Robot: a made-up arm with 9 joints. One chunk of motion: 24 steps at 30 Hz.
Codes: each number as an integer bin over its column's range. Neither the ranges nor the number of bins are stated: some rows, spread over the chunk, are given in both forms.
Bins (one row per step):
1: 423 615 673 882 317 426
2: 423 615 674 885 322 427
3: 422 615 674 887 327 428
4: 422 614 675 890 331 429
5: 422 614 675 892 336 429
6: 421 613 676 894 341 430
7: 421 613 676 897 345 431
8: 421 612 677 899 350 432
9: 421 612 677 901 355 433
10: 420 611 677 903 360 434
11: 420 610 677 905 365 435
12: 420 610 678 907 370 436
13: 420 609 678 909 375 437
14: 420 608 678 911 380 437
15: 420 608 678 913 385 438
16: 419 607 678 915 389 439
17: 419 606 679 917 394 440
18: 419 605 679 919 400 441
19: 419 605 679 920 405 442
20: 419 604 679 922 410 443
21: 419 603 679 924 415 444
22: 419 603 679 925 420 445
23: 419 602 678 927 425 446
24: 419 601 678 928 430 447
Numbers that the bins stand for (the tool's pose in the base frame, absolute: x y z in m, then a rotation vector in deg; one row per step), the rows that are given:
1: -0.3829 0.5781 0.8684 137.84 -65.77 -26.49
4: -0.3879 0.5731 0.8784 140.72 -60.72 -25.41
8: -0.3929 0.5631 0.8884 143.96 -53.87 -24.32
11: -0.3979 0.5531 0.8884 146.13 -48.47 -23.24
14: -0.3979 0.5430 0.8934 148.29 -43.06 -22.52
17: -0.4029 0.5330 0.8984 150.45 -38.02 -21.44
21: -0.4029 0.5180 0.8984 152.97 -30.45 -20.00
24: -0.4029 0.5080 0.8934 154.41 -25.05 -18.92
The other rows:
2: -0.3829 0.5781 0.8734 138.92 -63.96 -26.13
3: -0.3879 0.5781 0.8734 139.64 -62.16 -25.77
5: -0.3879 0.5731 0.8784 141.44 -58.92 -25.41
6: -0.3929 0.5681 0.8834 142.16 -57.12 -25.05
7: -0.3929 0.5681 0.8834 143.24 -55.68 -24.68
9: -0.3929 0.5631 0.8884 144.68 -52.07 -23.96
10: -0.3979 0.5581 0.8884 145.41 -50.27 -23.60
12: -0.3979 0.5531 0.8934 146.85 -46.67 -22.88
13: -0.3979 0.5480 0.8934 147.57 -44.86 -22.52
15: -0.3979 0.5430 0.8934 149.01 -41.26 -22.16
16: -0.4029 0.5380 0.8934 149.73 -39.82 -21.80
18: -0.4029 0.5280 0.8984 151.17 -35.86 -21.08
19: -0.4029 0.5280 0.8984 151.53 -34.05 -20.72
20: -0.4029 0.5230 0.8984 152.25 -32.25 -20.36
22: -0.4029 0.5180 0.8984 153.33 -28.65 -19.64
23: -0.4029 0.5130 0.8934 154.05 -26.85 -19.28

